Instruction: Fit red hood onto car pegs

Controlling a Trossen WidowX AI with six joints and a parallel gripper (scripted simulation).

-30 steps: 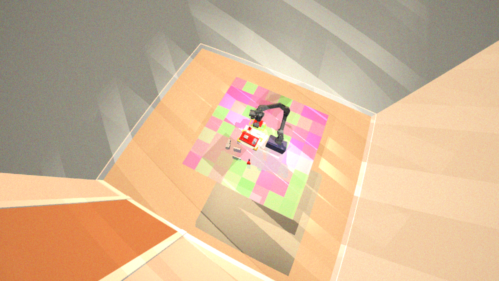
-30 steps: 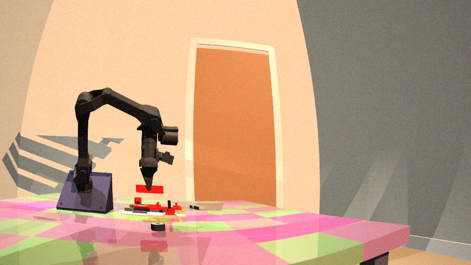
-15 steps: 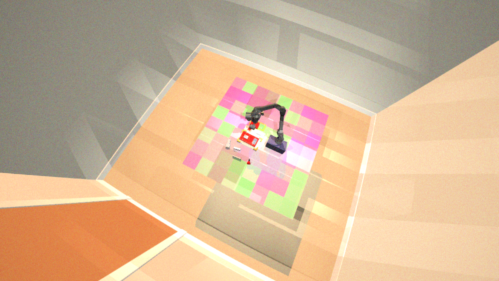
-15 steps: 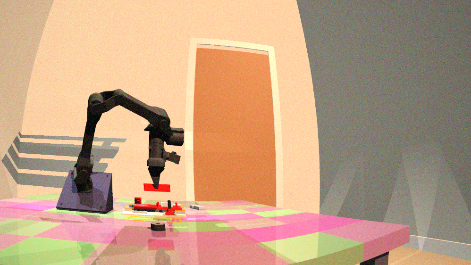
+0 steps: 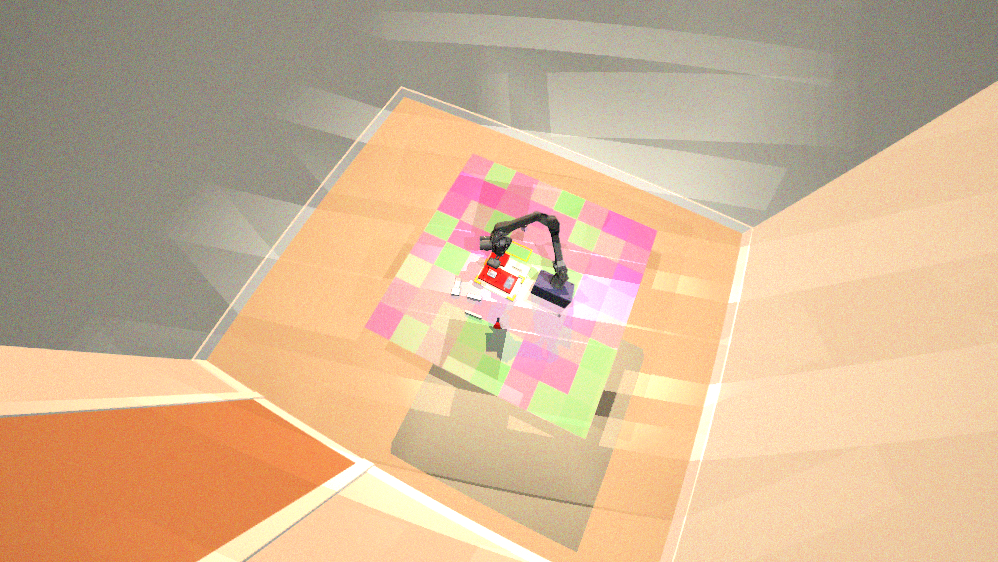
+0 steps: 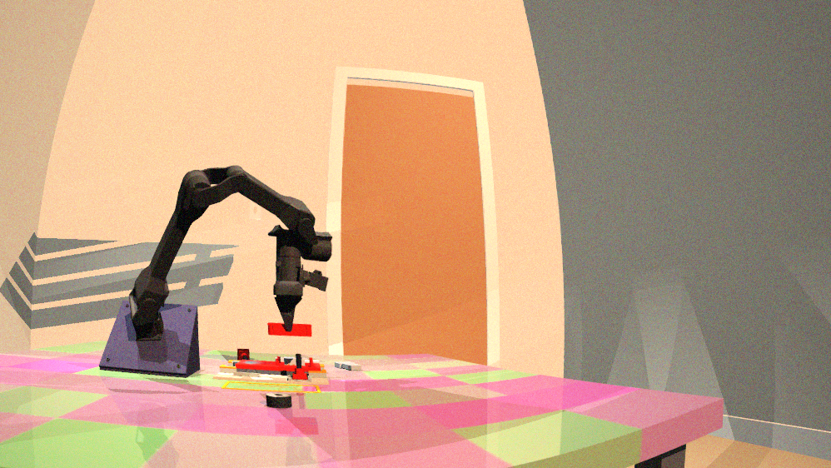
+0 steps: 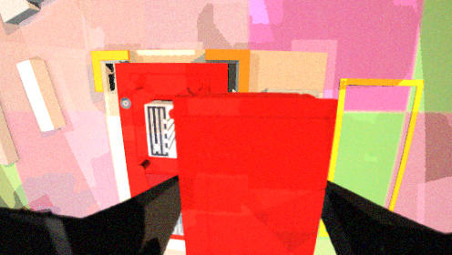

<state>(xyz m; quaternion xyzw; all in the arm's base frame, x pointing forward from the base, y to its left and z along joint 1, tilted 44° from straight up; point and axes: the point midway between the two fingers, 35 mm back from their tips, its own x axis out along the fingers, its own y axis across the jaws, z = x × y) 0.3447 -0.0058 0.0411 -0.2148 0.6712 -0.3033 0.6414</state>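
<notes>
Right now the grey holder is 20 mm ahead of my gripper tip, 40 mm to the right of it and 80 mm below it. From my gripper tip the other things lie so: black wheel: 50 mm behind, 300 mm to the right, 100 mm below; red hood: right at my gripper tip.
</notes>
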